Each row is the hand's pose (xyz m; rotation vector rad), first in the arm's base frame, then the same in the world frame.
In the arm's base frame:
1: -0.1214 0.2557 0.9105 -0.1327 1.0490 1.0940
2: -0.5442 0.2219 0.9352 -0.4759 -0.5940 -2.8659
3: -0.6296 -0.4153 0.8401 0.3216 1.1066 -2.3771
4: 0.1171 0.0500 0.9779 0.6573 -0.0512 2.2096
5: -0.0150 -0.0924 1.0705 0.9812 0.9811 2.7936
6: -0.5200 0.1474 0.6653 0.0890 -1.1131 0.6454
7: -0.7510 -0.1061 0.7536 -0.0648 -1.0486 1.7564
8: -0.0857 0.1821 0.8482 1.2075 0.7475 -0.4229
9: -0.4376 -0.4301 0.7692 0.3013 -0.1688 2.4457
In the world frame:
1: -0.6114 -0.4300 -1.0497 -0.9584 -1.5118 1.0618
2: -0.3164 -0.3552 -1.3461 2.4433 0.1909 -1.3098
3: 0.1831 -0.7068 -1.1241 1.6695 0.3988 0.0243
4: -0.6658 -0.6816 -0.8561 1.5614 1.4132 -1.6930
5: -0.5221 -0.8061 -0.9568 2.3050 0.1638 -1.9124
6: -0.1819 -0.2315 -1.1325 -0.3064 2.4393 -0.6066
7: 0.1004 -0.4028 -1.2604 0.9414 1.9660 -0.6067
8: -0.5646 -0.4484 -0.9600 1.0719 -0.7957 1.7981
9: 0.0911 -0.7214 -0.9412 1.8079 1.3997 -1.2737

